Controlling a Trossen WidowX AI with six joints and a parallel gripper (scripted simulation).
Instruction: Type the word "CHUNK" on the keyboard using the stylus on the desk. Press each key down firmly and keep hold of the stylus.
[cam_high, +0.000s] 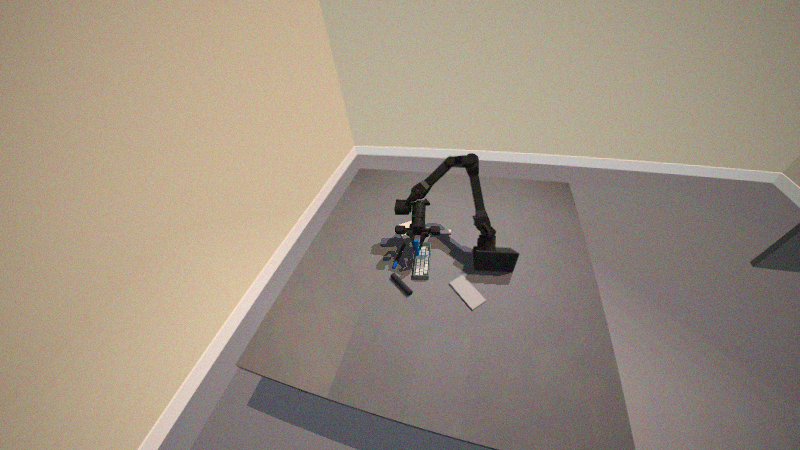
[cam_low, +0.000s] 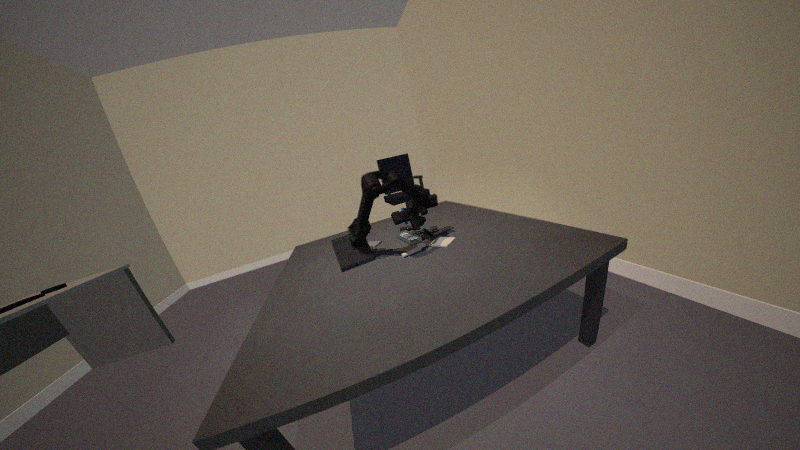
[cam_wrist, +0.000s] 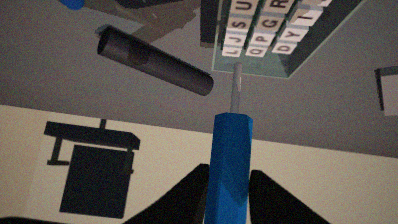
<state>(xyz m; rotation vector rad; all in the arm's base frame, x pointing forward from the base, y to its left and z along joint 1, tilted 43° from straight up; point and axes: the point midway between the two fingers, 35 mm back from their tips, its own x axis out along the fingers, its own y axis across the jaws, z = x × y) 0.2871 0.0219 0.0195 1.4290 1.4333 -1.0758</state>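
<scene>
Right now my gripper tip is 10 cm short of the blue pen, 10 cm above it and 2 cm to the left of it. Round my gripper tip: blue stylus (1 cm below); then black cylinder (11 cm to the left, 9 cm below, 6 cm ahead); then white cylinder (20 cm to the right, 10 cm below, 9 cm behind).
</scene>
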